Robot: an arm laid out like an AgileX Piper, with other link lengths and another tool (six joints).
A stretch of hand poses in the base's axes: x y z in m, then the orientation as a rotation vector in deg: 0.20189, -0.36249, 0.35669, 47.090, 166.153, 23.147; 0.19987, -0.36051, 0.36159, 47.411, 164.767, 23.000; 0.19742, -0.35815, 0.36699, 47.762, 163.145, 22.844; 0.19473, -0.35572, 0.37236, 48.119, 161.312, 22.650; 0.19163, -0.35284, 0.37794, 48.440, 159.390, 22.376; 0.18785, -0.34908, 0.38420, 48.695, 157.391, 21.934; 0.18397, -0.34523, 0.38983, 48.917, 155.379, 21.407; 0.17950, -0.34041, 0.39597, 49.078, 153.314, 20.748; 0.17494, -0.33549, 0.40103, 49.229, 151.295, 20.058
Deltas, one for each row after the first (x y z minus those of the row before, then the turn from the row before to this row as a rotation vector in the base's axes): -0.00202, 0.00198, 0.00490, -0.288, -1.147, -0.615; -0.00245, 0.00236, 0.00540, -0.327, -1.348, -0.712; -0.00269, 0.00243, 0.00537, -0.384, -1.531, -0.790; -0.00310, 0.00288, 0.00558, -0.454, -1.613, -0.812; -0.00378, 0.00376, 0.00626, -0.589, -1.687, -0.821; -0.00388, 0.00385, 0.00563, -0.654, -1.697, -0.823; -0.00447, 0.00482, 0.00614, -0.765, -1.748, -0.827; -0.00456, 0.00492, 0.00506, -0.783, -1.700, -0.821
